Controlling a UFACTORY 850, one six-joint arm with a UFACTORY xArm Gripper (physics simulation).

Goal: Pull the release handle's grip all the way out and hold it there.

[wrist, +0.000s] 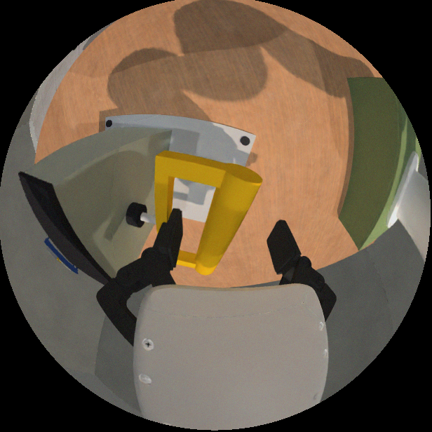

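Note:
The yellow release handle is a rectangular frame whose thick round grip bar (227,215) forms its right side. A thin pale rod (148,218) with a black collar joins it to the grey-green housing (100,185) on the left. My gripper (229,226) is open, with nothing held between the fingers. The left finger overlaps the handle's frame opening in view, left of the grip bar, and the right finger is to the right of the bar, over the table. Whether the fingertips reach down to the bar's height I cannot tell.
A light grey base plate (227,140) with dark bolts lies under the handle on the wooden table (300,165). A green block-like body (372,160) stands at the right with a pale cylinder (415,205) beside it. A blue object (61,256) shows at the lower left.

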